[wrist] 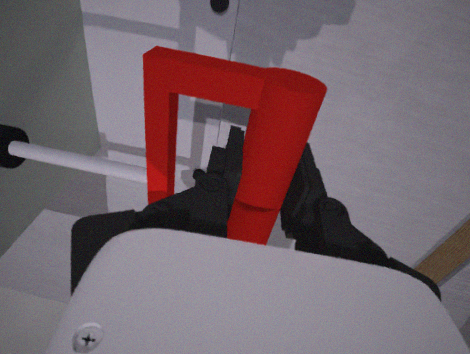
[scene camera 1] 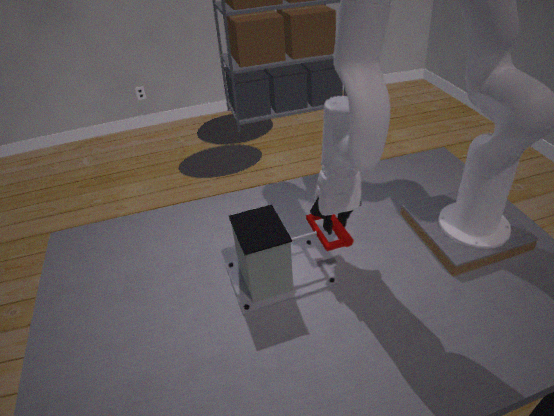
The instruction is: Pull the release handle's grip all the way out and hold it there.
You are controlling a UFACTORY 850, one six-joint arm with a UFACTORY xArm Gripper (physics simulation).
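Note:
The red release handle (scene camera 1: 344, 235) (wrist: 285, 135) is a rectangular frame with a thick round grip on its outer side. A white rod (scene camera 1: 303, 236) (wrist: 80, 162) joins it to a pale green box with a black top (scene camera 1: 260, 229); a length of the rod shows between box and handle. In the wrist view the rod comes out of a black collar (wrist: 12, 146). My gripper (scene camera 1: 336, 227) (wrist: 262, 156) is shut on the grip, one finger inside the frame and the other outside it. The lower end of the handle is hidden behind the gripper body.
The box stands on a pale base plate (scene camera 1: 312, 260) with black bolts at its corners, on a grey mat (scene camera 1: 150, 360). The arm's base sits on a wood-edged board (scene camera 1: 430, 245) (wrist: 445, 255) to the right. A shelf rack (scene camera 1: 280, 65) with boxes stands by the back wall.

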